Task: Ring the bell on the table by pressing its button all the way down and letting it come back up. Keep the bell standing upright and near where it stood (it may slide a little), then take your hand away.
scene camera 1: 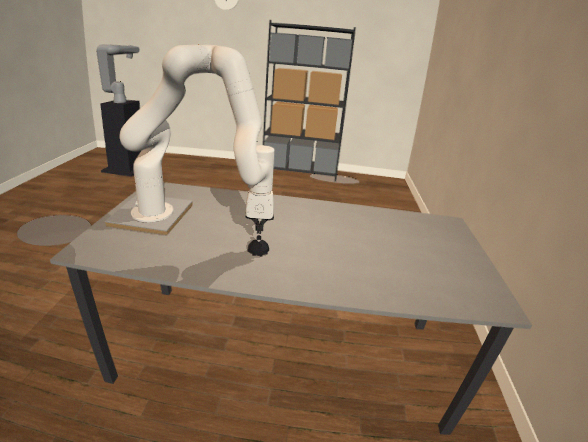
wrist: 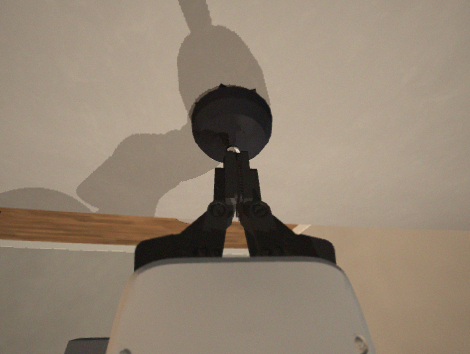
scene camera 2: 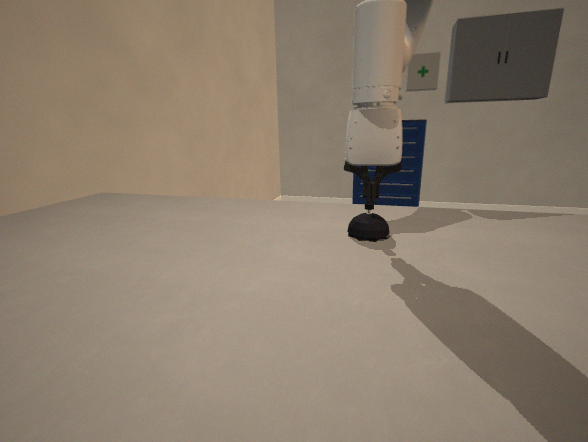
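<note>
A black domed bell (scene camera 1: 258, 248) (scene camera 2: 368, 228) (wrist: 232, 117) stands upright on the grey table (scene camera 1: 380, 260) (scene camera 2: 200, 310). Its small black button (scene camera 1: 259, 237) (scene camera 2: 369, 206) sits on a short silver stem (wrist: 233, 149), part of which still shows above the dome. My gripper (scene camera 1: 259, 230) (scene camera 2: 370, 200) (wrist: 234, 163) is shut and empty, pointing down, with its fingertips right over the button. They are at or very near its top; whether they touch is too small to tell. In the wrist view the fingertips hide the button.
The arm's base plate (scene camera 1: 178, 216) is on the table's left end in scene camera 1. A shelf rack (scene camera 1: 348, 100) with boxes stands behind the table. A blue drawer cabinet (scene camera 2: 414, 175) stands beyond the table in scene camera 2.
</note>
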